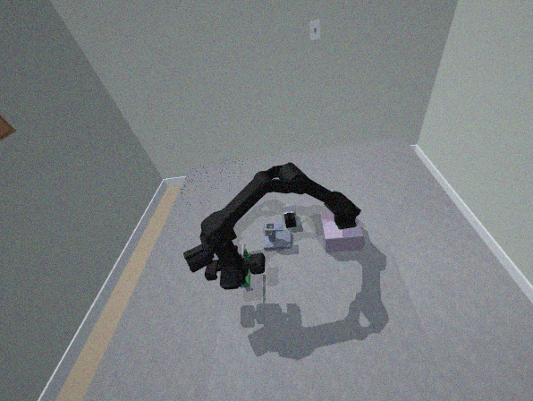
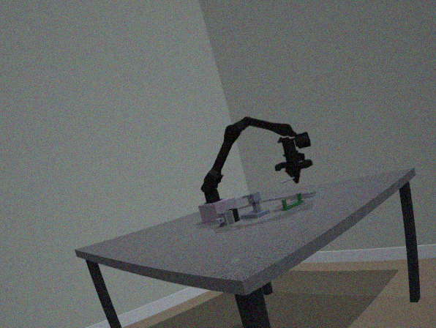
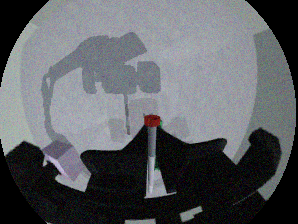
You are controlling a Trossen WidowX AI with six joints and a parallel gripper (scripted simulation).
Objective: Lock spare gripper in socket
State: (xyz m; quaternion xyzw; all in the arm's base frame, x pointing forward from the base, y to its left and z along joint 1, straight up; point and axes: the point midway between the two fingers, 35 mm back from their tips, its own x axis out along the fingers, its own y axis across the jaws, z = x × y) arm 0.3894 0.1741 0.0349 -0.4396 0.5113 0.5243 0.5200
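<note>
Now: the green cradle 90 mm to the right of my gripper tip, 60 mm below it and 20 mm ahead of it. From my gripper tip the other things lie so: socket: 200 mm to the right, 120 mm behind, 40 mm below; then spare gripper: 320 mm to the right, 190 mm behind, 60 mm below.
</note>
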